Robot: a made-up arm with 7 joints. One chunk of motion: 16 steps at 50 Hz.
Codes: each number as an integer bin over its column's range. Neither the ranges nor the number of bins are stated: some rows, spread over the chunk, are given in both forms.
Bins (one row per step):
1: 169 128 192 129 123 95 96
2: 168 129 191 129 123 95 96
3: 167 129 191 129 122 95 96
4: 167 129 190 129 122 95 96
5: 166 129 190 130 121 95 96
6: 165 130 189 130 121 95 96
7: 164 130 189 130 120 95 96
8: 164 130 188 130 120 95 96
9: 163 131 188 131 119 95 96
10: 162 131 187 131 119 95 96
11: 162 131 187 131 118 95 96
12: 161 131 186 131 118 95 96
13: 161 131 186 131 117 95 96
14: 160 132 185 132 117 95 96
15: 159 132 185 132 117 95 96
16: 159 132 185 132 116 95 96
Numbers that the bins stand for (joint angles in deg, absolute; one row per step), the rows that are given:
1: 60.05 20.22 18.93 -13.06 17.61 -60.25 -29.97
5: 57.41 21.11 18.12 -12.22 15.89 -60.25 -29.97
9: 54.76 22.91 17.30 -11.38 14.17 -60.25 -29.97
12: 53.00 22.91 16.48 -11.38 13.31 -60.25 -29.97
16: 51.24 23.80 16.07 -10.54 11.59 -60.25 -29.97
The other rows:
2: 59.17 21.11 18.53 -13.06 17.61 -60.25 -29.97
3: 58.29 21.11 18.53 -13.06 16.75 -60.25 -29.97
4: 58.29 21.11 18.12 -13.06 16.75 -60.25 -29.97
6: 56.53 22.01 17.71 -12.22 15.89 -60.25 -29.97
7: 55.65 22.01 17.71 -12.22 15.03 -60.25 -29.97
8: 55.65 22.01 17.30 -12.22 15.03 -60.25 -29.97
10: 53.88 22.91 16.89 -11.38 14.17 -60.25 -29.97
11: 53.88 22.91 16.89 -11.38 13.31 -60.25 -29.97
13: 53.00 22.91 16.48 -11.38 12.45 -60.25 -29.97
14: 52.12 23.80 16.07 -10.54 12.45 -60.25 -29.97
15: 51.24 23.80 16.07 -10.54 12.45 -60.25 -29.97

